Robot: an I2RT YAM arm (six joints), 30 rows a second.
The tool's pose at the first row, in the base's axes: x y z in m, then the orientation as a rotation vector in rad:
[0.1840, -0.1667, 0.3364, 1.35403, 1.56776, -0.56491]
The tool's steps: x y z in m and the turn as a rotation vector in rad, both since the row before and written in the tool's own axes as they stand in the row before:
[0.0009, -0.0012, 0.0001, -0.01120, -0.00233, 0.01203]
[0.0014, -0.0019, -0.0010, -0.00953, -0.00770, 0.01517]
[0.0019, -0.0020, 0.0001, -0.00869, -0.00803, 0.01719]
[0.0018, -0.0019, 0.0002, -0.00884, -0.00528, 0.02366]
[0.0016, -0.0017, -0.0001, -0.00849, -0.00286, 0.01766]
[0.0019, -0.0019, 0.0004, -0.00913, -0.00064, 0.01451]
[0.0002, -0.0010, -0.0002, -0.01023, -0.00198, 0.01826]
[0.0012, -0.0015, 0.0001, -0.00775, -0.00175, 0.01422]
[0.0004, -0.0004, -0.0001, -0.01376, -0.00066, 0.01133]
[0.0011, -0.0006, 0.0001, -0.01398, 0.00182, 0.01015]
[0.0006, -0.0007, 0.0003, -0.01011, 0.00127, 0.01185]
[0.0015, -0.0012, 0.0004, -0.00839, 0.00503, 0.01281]
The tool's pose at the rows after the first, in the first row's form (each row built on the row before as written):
[0.1830, -0.1667, 0.3353, 1.35310, 1.55777, -0.54941]
[0.1810, -0.1657, 0.3341, 1.35309, 1.54091, -0.53665]
[0.1794, -0.1654, 0.3319, 1.35488, 1.52219, -0.52357]
[0.1779, -0.1652, 0.3297, 1.36213, 1.50082, -0.50470]
[0.1765, -0.1648, 0.3278, 1.36641, 1.48583, -0.48845]
[0.1752, -0.1647, 0.3254, 1.36888, 1.47499, -0.47234]
[0.1743, -0.1647, 0.3250, 1.37237, 1.46027, -0.45385]
[0.1732, -0.1646, 0.3234, 1.37508, 1.44859, -0.43978]
[0.1729, -0.1644, 0.3230, 1.37145, 1.44016, -0.42224]
[0.1727, -0.1641, 0.3218, 1.36775, 1.43457, -0.40377]
[0.1724, -0.1642, 0.3209, 1.36801, 1.42713, -0.38755]
[0.1719, -0.1641, 0.3190, 1.37161, 1.42198, -0.36965]

